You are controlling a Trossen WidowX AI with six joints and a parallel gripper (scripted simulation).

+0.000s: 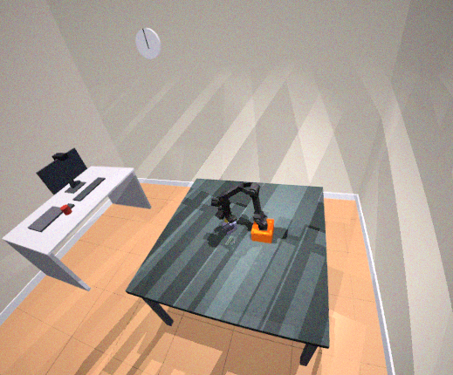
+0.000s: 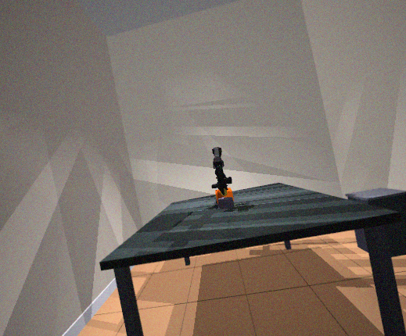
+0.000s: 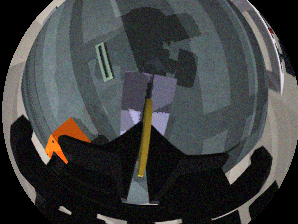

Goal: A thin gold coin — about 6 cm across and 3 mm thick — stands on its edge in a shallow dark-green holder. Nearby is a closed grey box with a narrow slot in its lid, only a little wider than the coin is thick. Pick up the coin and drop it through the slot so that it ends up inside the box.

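The gold coin is 20 mm above my gripper tip.
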